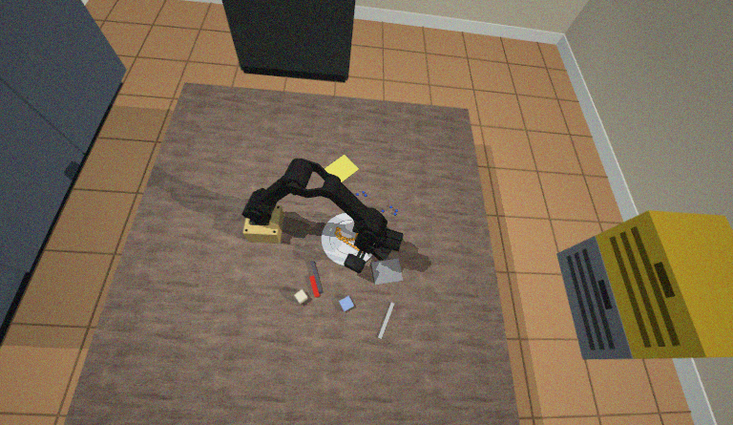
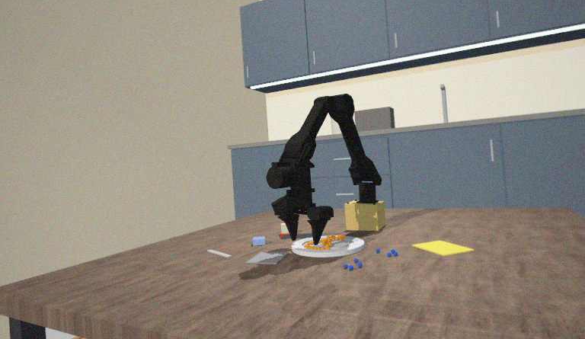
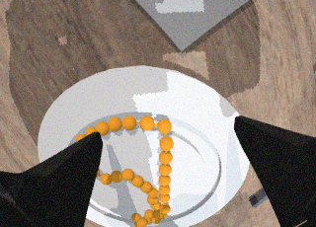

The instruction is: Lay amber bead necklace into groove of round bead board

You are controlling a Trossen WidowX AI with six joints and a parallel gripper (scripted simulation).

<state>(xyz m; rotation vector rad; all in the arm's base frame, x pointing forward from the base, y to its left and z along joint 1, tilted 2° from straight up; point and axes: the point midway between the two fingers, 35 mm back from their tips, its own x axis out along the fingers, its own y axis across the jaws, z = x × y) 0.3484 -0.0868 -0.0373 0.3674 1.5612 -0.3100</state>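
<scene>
Right now my gripper tip is 9 cm short of the grey square tile, 6 cm to the left of it and 2 cm above it. The rest, counted from my gripper tip: red stick 15 cm behind, 11 cm to the right, 2 cm below; then white stick 9 cm ahead, 23 cm to the right, 2 cm below; then light blue cube 5 cm behind, 18 cm to the right, 1 cm below.
</scene>
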